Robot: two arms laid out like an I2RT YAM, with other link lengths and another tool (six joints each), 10 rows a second.
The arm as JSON. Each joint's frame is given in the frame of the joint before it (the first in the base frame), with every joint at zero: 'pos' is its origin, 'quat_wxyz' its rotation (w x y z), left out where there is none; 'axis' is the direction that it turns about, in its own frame. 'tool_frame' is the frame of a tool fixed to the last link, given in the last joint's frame.
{
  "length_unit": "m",
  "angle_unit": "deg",
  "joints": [
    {
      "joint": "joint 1",
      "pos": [
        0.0,
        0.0,
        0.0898
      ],
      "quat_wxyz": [
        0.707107,
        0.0,
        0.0,
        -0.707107
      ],
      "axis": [
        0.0,
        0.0,
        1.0
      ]
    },
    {
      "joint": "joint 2",
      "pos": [
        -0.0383,
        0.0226,
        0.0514
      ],
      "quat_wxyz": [
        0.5,
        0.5,
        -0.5,
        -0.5
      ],
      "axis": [
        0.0,
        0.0,
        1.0
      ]
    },
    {
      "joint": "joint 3",
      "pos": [
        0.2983,
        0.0,
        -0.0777
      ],
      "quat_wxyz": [
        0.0,
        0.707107,
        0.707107,
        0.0
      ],
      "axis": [
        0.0,
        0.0,
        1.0
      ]
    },
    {
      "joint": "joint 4",
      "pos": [
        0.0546,
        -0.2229,
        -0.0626
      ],
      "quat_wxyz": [
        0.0,
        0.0,
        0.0,
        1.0
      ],
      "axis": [
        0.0,
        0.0,
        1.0
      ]
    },
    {
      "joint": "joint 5",
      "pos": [
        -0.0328,
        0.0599,
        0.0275
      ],
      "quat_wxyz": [
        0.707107,
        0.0,
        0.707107,
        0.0
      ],
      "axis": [
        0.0,
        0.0,
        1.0
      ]
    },
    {
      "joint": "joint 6",
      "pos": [
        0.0,
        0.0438,
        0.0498
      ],
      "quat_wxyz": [
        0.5,
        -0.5,
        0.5,
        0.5
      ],
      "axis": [
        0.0,
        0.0,
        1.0
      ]
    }
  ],
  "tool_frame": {
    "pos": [
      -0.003,
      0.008,
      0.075
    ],
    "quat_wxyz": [
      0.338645,
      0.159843,
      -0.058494,
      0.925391
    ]
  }
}
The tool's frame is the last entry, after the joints.
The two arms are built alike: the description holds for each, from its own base.
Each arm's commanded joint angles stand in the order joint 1, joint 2, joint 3, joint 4, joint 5, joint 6.
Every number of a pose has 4 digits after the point.
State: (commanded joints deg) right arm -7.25 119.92 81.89 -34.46 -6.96 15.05; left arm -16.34 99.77 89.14 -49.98 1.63 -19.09
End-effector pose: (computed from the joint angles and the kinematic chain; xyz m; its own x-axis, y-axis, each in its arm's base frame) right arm 0.4105 -0.0490 0.1284 -0.7379 -0.2658 -0.6204 -0.3214 0.9467 -0.0233; left arm 0.3552 -0.1210 0.2838 -0.4857 -0.7113 -0.5082 -0.5684 0.6986 -0.4346
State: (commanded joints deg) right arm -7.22 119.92 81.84 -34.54 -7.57 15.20; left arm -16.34 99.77 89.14 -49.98 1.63 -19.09
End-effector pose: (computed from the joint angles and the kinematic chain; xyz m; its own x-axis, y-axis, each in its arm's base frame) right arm 0.4102 -0.0474 0.1283 -0.7383 -0.2597 -0.6224 -0.3226 0.9465 -0.0123; left arm 0.3552 -0.1210 0.2838 -0.4857 -0.7113 -0.5082 -0.5684 0.6986 -0.4346
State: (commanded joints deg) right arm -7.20 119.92 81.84 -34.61 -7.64 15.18; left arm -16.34 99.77 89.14 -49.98 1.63 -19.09
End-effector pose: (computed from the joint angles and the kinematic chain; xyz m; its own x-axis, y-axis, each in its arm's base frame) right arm 0.4100 -0.0471 0.1282 -0.7387 -0.2598 -0.6220 -0.3236 0.9461 -0.0108; left arm 0.3552 -0.1210 0.2838 -0.4857 -0.7113 -0.5082 -0.5684 0.6986 -0.4346
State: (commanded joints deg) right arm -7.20 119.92 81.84 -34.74 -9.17 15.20; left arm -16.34 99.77 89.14 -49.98 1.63 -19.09
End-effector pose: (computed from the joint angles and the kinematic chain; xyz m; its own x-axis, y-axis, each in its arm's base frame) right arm 0.4099 -0.0439 0.1284 -0.7362 -0.2493 -0.6292 -0.3308 0.9436 0.0132; left arm 0.3552 -0.1210 0.2838 -0.4857 -0.7113 -0.5082 -0.5684 0.6986 -0.4346
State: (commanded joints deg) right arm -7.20 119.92 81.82 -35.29 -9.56 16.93; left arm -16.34 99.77 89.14 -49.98 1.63 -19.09
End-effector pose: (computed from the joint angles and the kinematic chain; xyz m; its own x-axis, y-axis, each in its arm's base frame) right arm 0.4080 -0.0427 0.1281 -0.7504 -0.2190 -0.6236 -0.3053 0.9517 0.0333; left arm 0.3552 -0.1210 0.2838 -0.4857 -0.7113 -0.5082 -0.5684 0.6986 -0.4346
